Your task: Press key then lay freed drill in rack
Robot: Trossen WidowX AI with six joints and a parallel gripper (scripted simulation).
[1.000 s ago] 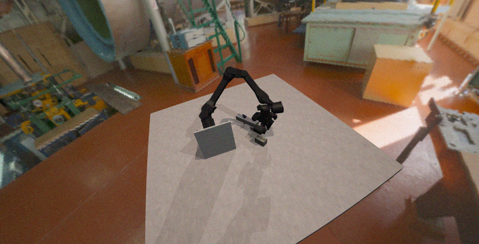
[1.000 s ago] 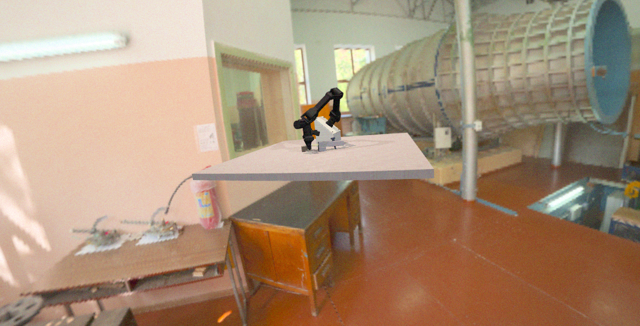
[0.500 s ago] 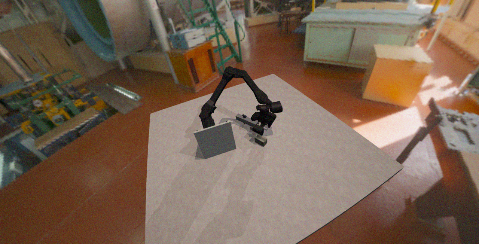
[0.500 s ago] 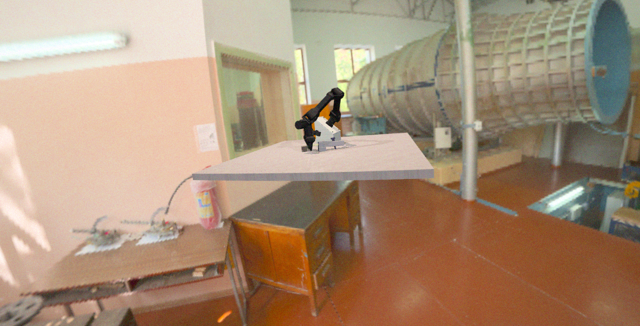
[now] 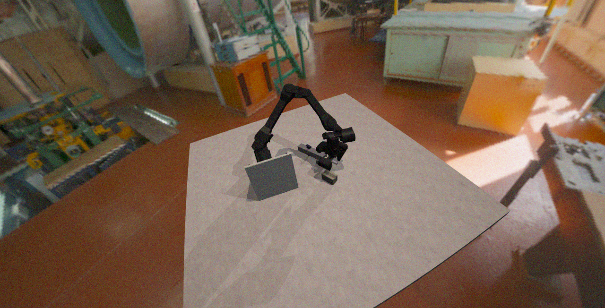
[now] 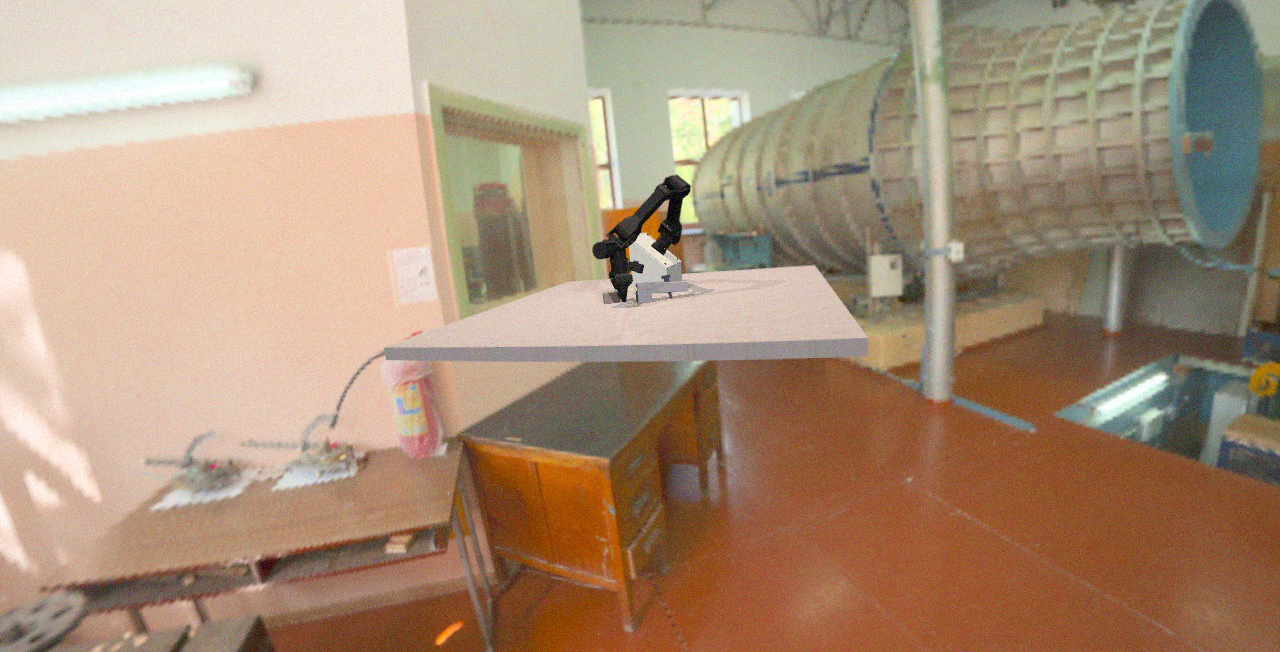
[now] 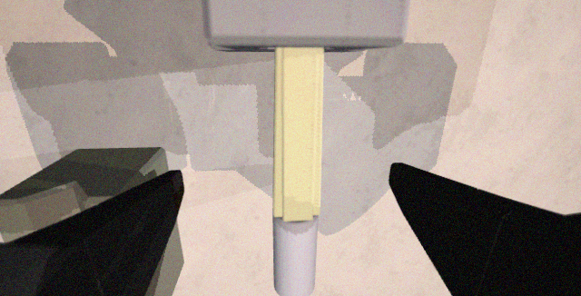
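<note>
My gripper tip is 40 mm to the right of the drill, 30 mm below it and 20 mm past it. From my gripper tip the other things lie so: rack (60 mm behind, 50 mm to the right); dark key (150 mm to the left, 60 mm behind, 40 mm above); grey housing (130 mm to the left, 50 mm behind, 20 mm above).
</note>
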